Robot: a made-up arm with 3 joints. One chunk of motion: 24 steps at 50 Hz.
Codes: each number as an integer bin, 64 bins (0 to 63) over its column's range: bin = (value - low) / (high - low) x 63, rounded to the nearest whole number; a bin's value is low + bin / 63 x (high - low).
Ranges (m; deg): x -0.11..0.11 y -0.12..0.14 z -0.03..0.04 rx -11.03..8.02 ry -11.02..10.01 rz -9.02..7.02
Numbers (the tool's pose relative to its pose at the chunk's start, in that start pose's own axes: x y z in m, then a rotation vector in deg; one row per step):
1: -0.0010 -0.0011 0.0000 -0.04 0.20 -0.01
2: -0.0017 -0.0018 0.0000 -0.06 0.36 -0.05
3: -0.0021 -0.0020 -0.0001 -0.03 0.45 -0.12
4: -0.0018 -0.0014 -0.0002 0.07 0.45 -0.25
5: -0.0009 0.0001 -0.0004 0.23 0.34 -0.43
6: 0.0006 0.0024 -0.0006 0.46 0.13 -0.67
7: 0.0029 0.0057 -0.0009 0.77 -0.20 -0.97
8: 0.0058 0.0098 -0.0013 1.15 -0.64 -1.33
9: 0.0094 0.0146 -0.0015 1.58 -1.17 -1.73
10: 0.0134 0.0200 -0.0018 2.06 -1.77 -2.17
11: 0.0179 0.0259 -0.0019 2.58 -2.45 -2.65
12: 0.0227 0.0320 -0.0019 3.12 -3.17 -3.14
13: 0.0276 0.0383 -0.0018 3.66 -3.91 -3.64
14: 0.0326 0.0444 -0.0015 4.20 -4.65 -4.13
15: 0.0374 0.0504 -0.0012 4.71 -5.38 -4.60
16: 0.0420 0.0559 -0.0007 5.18 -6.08 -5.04
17: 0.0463 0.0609 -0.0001 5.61 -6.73 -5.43
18: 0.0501 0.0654 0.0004 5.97 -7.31 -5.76
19: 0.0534 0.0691 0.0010 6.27 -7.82 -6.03
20: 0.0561 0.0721 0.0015 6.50 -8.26 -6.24
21: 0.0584 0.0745 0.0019 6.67 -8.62 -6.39
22: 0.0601 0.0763 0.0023 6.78 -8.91 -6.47
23: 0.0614 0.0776 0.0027 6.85 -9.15 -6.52
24: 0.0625 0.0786 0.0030 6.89 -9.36 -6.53
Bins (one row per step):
1: 31 29 27 36 34 35
2: 31 29 27 36 34 35
3: 31 29 27 36 34 35
4: 31 29 27 37 34 34
5: 31 29 27 37 34 34
6: 32 30 26 38 33 33
7: 32 30 26 39 32 32
8: 33 31 26 40 31 30
9: 34 33 26 42 30 29
10: 35 34 25 43 28 27
11: 37 35 25 45 26 25
12: 38 37 25 47 24 23
13: 39 38 25 49 21 21
14: 41 40 26 50 19 19
15: 42 41 26 52 17 17
16: 44 43 26 54 15 16
17: 45 44 27 55 13 14
18: 46 45 27 56 11 13
19: 47 46 28 57 10 12
20: 48 47 28 58 8 11
21: 48 47 29 59 7 10
22: 49 48 29 59 6 10
23: 49 48 29 59 6 10
24: 49 48 30 59 5 10

